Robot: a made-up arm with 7 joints.
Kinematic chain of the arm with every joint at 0, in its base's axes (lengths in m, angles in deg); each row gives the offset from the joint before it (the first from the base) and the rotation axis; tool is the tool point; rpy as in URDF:
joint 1: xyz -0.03 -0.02 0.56 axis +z
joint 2: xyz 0 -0.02 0 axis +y
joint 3: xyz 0 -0.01 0.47 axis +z
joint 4: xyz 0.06 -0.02 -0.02 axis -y
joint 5: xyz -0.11 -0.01 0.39 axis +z
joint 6: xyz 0 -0.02 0.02 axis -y
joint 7: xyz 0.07 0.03 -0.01 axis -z
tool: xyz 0.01 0 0.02 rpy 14.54 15.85 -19.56
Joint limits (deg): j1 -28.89..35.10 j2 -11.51..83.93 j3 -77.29..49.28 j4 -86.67..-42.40 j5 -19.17..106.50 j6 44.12..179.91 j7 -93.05..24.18
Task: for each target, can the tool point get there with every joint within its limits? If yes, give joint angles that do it. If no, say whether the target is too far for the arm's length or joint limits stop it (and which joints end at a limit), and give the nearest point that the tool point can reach.
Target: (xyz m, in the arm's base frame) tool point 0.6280 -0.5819 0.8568
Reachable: yes | joints -16.24 66.77 -66.18 -47.89 96.21 140.30 -54.38
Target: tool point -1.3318 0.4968 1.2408
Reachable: no: too far | nearest point -0.3570 -0.1586 1.3678 | short by 1.181 m
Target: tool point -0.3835 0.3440 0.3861
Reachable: no: joint limits stop it (at a limit: joint 1, joint 2, joint 3, joint 4, joint 6) | nearest point 0.2306 0.6059 0.2654 | short by 0.678 m
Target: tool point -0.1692 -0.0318 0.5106
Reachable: no: joint limits stop it (at a limit: joint 1, joint 2, joint 3, joint 4, joint 5, joint 6, joint 7) | nearest point -0.3732 -0.3978 1.1139 | short by 0.735 m
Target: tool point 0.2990 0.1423 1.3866
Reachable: yes | joints -0.26 -1.21 38.44 -59.10 58.54 119.43 -25.34
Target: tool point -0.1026 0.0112 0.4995
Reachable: no: joint limits stop it (at a limit: joint 1, joint 2, joint 3, joint 4, joint 5, joint 6, joint 7) | nearest point 0.3231 0.5263 0.2443 | short by 0.715 m
